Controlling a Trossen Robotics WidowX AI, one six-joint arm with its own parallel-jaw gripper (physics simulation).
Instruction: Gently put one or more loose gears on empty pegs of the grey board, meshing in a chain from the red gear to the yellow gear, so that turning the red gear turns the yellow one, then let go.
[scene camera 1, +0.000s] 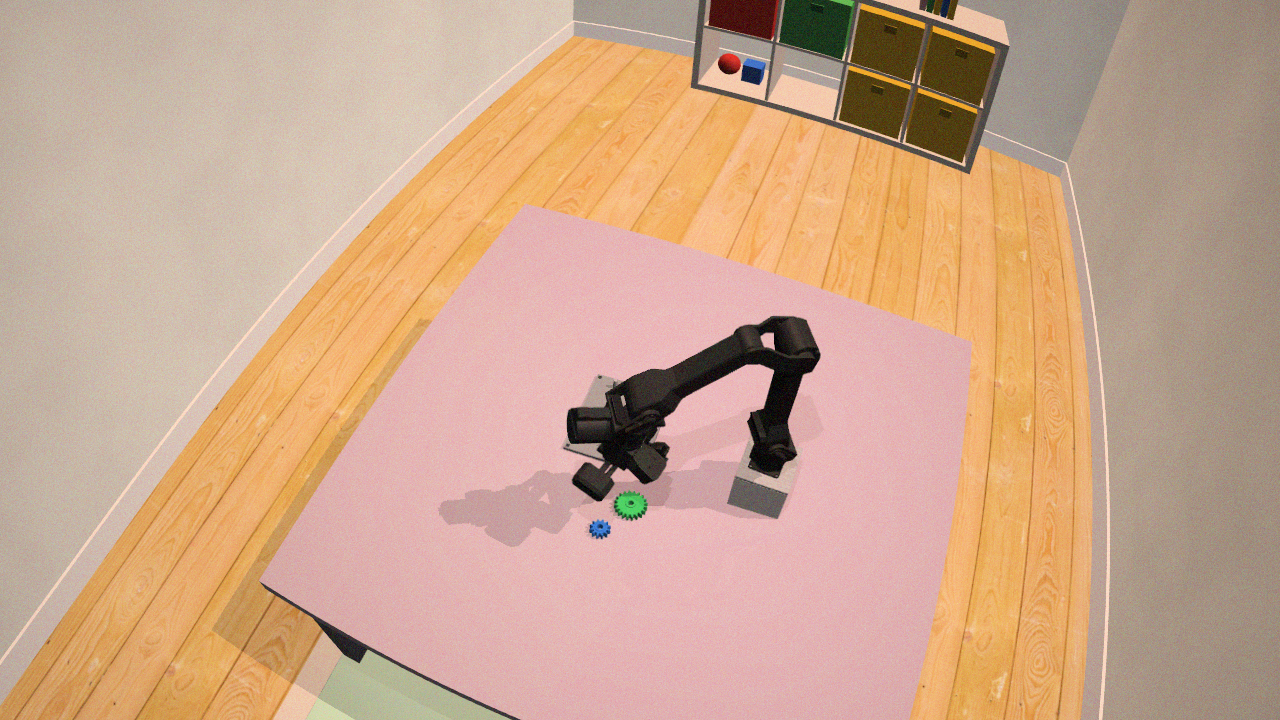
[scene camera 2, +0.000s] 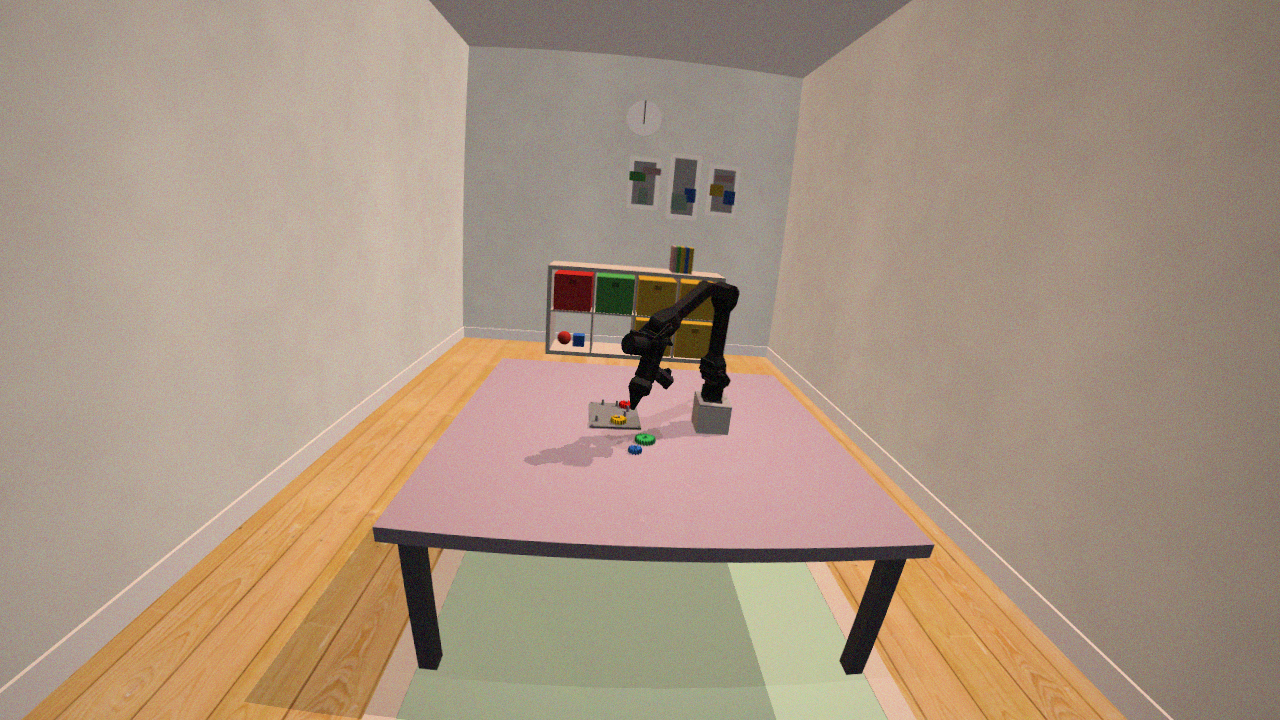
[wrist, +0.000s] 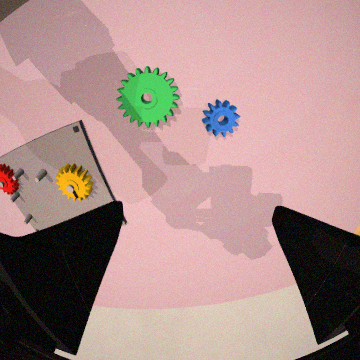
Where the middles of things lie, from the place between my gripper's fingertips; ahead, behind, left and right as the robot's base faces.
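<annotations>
Positions counted from my hand: green gear (scene camera 1: 630, 505), 130 mm below, 40 mm to the right, 40 mm behind; blue gear (wrist: 224, 108), 130 mm below, 40 mm to the left, 10 mm behind; yellow gear (wrist: 67, 174), 120 mm below, 150 mm to the right, 40 mm ahead; grey board (scene camera 1: 596, 398), 130 mm below, 220 mm to the right, 60 mm ahead.
</annotations>
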